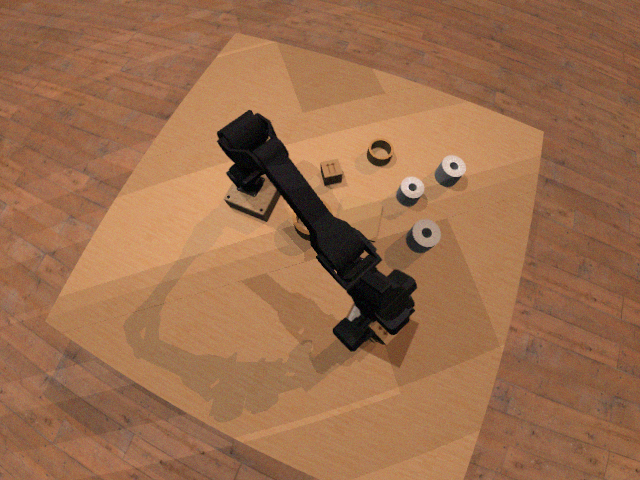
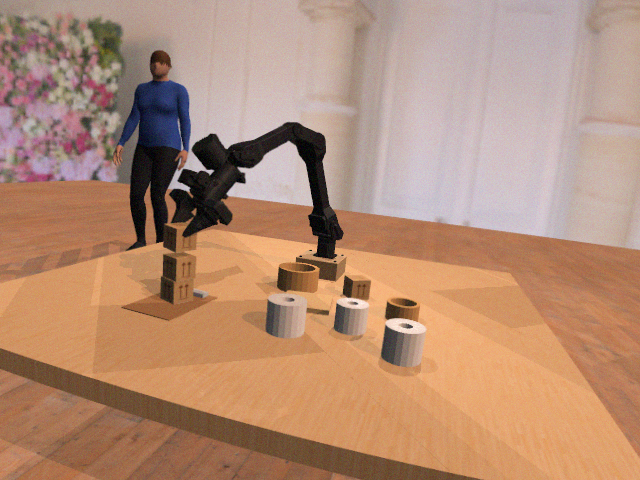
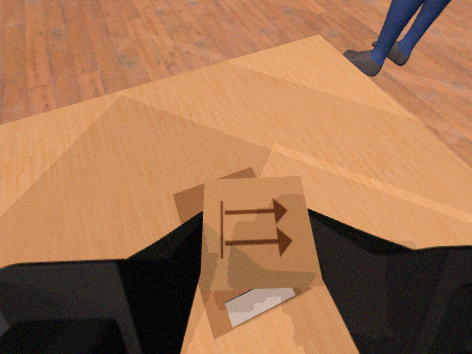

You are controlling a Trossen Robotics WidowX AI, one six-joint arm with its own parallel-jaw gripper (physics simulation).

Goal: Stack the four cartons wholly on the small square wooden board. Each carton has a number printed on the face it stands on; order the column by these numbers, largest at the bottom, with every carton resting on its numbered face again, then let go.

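Places are measured from the arm's base along level axes (x ahead, y left, z up), in metres.
Pixels of known places: gripper, fingertip midpoint: (image 2: 176, 233) (image 3: 253, 216); arm's base at its link origin: (image 1: 250, 184) (image 2: 325, 255).
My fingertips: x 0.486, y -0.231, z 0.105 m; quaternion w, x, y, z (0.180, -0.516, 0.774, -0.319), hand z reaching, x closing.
Observation:
For each thing: its top centre in the pictures, then the offset to it from my fingertips. "spot": a spot on its surface instead.
- small square wooden board at a spot on its surface: (image 3: 188, 204) spot: dy +0.044, dx +0.084, dz -0.160 m
- second carton at its top centre: (image 2: 179, 255) dy +0.003, dx -0.011, dz -0.052 m
- third carton at its top centre: (image 3: 259, 226) (image 1: 386, 326) (image 2: 180, 224) dy +0.004, dx -0.009, dz +0.019 m
- fourth carton at its top centre: (image 2: 357, 277) (image 1: 331, 167) dy +0.375, dx -0.290, dz -0.108 m
- pale flat strip at a spot on its surface: (image 3: 257, 306) (image 2: 195, 289) (image 1: 353, 314) spot: dy +0.013, dx -0.071, dz -0.150 m
- large brown ring at its top centre: (image 2: 299, 267) (image 1: 312, 215) dy +0.211, dx -0.278, dz -0.103 m
- smaller brown ring at its top centre: (image 2: 403, 302) (image 1: 381, 148) dy +0.511, dx -0.178, dz -0.121 m
The small square wooden board (image 1: 405, 352) (image 2: 142, 306) (image 3: 188, 204) lies flat on the table. One carton (image 2: 176, 290) stands on it, and a second carton (image 2: 178, 268) sits on top of that one, turned slightly. My gripper (image 1: 379, 328) (image 2: 180, 228) (image 3: 253, 216) is shut on a third carton (image 1: 383, 333) (image 2: 174, 238) (image 3: 257, 232), with a finger on either side. It holds this carton nearly level, close above the two-carton column with a thin gap. The fourth carton (image 1: 331, 172) (image 2: 356, 287) stands on the table near the robot base. Printed numbers are hidden.
A pale flat strip (image 1: 354, 312) (image 2: 200, 293) (image 3: 257, 306) lies on the board beside the column. Three white rolls (image 1: 448, 177) (image 1: 409, 198) (image 1: 419, 244) stand on the table. A large brown ring (image 2: 297, 281) and a smaller brown ring (image 1: 380, 162) (image 2: 402, 312) lie near the fourth carton.

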